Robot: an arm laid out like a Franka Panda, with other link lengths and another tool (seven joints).
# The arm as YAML. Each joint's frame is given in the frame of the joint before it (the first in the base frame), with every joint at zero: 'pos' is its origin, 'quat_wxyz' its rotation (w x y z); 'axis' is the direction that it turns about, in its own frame. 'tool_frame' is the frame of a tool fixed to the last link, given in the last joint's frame.
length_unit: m
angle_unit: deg
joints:
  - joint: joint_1
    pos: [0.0, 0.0, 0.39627]
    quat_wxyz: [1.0, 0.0, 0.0, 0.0]
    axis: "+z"
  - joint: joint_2
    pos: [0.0, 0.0, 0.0]
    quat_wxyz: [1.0, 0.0, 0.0, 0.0]
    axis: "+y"
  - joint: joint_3
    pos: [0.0, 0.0, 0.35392]
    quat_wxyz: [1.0, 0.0, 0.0, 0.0]
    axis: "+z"
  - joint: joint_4
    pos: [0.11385, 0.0, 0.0]
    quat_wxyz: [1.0, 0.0, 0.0, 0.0]
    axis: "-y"
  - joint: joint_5
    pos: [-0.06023, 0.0, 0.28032]
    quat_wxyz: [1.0, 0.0, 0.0, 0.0]
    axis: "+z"
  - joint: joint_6
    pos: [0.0, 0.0, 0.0]
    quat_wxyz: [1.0, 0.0, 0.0, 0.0]
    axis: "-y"
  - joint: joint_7
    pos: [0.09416, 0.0, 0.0]
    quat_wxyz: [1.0, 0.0, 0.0, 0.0]
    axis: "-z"
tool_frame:
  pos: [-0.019, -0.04, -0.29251]
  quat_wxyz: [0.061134, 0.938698, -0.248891, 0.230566]
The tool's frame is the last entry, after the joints.
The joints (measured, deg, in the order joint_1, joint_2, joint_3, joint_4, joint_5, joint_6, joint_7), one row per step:
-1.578, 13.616, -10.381, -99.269, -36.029, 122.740, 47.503
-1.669, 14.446, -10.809, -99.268, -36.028, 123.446, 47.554
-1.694, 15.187, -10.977, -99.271, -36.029, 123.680, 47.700
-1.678, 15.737, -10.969, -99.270, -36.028, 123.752, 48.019
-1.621, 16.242, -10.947, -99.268, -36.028, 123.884, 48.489
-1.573, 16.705, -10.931, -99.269, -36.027, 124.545, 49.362
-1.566, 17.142, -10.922, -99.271, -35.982, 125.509, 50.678
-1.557, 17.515, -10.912, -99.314, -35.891, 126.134, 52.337
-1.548, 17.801, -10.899, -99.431, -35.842, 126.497, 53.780
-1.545, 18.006, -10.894, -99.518, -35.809, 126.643, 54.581
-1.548, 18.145, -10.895, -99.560, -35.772, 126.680, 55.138
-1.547, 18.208, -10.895, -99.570, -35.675, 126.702, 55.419
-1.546, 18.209, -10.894, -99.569, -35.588, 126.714, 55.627
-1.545, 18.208, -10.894, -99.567, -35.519, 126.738, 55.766
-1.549, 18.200, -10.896, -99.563, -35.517, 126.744, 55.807
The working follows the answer.
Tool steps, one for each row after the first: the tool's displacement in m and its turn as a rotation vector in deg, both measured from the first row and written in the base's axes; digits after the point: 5 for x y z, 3 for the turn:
0.00171, -0.00403, -0.00700, -0.028, 0.227, -0.141
0.00232, -0.00550, -0.01397, -0.017, 0.699, -0.312
0.00291, -0.00501, -0.01947, 0.042, 1.008, -0.507
0.00394, -0.00383, -0.02456, 0.122, 1.137, -0.737
0.00735, -0.00194, -0.02894, 0.293, 0.569, -1.006
0.01188, 0.00027, -0.03310, 0.593, -0.527, -1.532
0.01440, 0.00250, -0.03748, 0.960, -1.571, -2.556
0.01529, 0.00425, -0.04157, 1.252, -2.284, -3.539
0.01537, 0.00516, -0.04452, 1.415, -2.567, -4.127
0.01515, 0.00564, -0.04650, 1.526, -2.736, -4.589
0.01510, 0.00613, -0.04751, 1.647, -2.856, -4.853
0.01510, 0.00654, -0.04777, 1.749, -2.997, -5.057
0.01517, 0.00686, -0.04793, 1.829, -3.110, -5.189
0.01519, 0.00683, -0.04784, 1.835, -3.150, -5.226

Tool pose at each row, in the base's axes (x y z in m, rotation vector in deg; rounded; the steps above come from the unrounded poses):
0.55576, -0.25499, 0.43416, 104.530, -73.507, 60.643
0.55747, -0.25903, 0.42716, 104.464, -73.464, 60.345
0.55808, -0.26049, 0.42019, 104.476, -73.330, 59.759
0.55866, -0.26000, 0.41469, 104.454, -73.345, 59.306
0.55969, -0.25882, 0.40960, 104.364, -73.508, 59.013
0.56311, -0.25693, 0.40521, 104.094, -74.180, 59.377
0.56764, -0.25472, 0.40106, 103.537, -75.456, 60.090
0.57015, -0.25249, 0.39668, 102.618, -77.135, 60.443
0.57105, -0.25074, 0.39259, 101.771, -78.527, 60.503
0.57112, -0.24984, 0.38963, 101.298, -79.263, 60.394
0.57091, -0.24936, 0.38766, 100.931, -79.795, 60.260
0.57086, -0.24886, 0.38665, 100.753, -80.157, 60.180
0.57085, -0.24845, 0.38638, 100.606, -80.470, 60.165
0.57093, -0.24813, 0.38622, 100.513, -80.696, 60.169
0.57095, -0.24816, 0.38632, 100.472, -80.752, 60.187

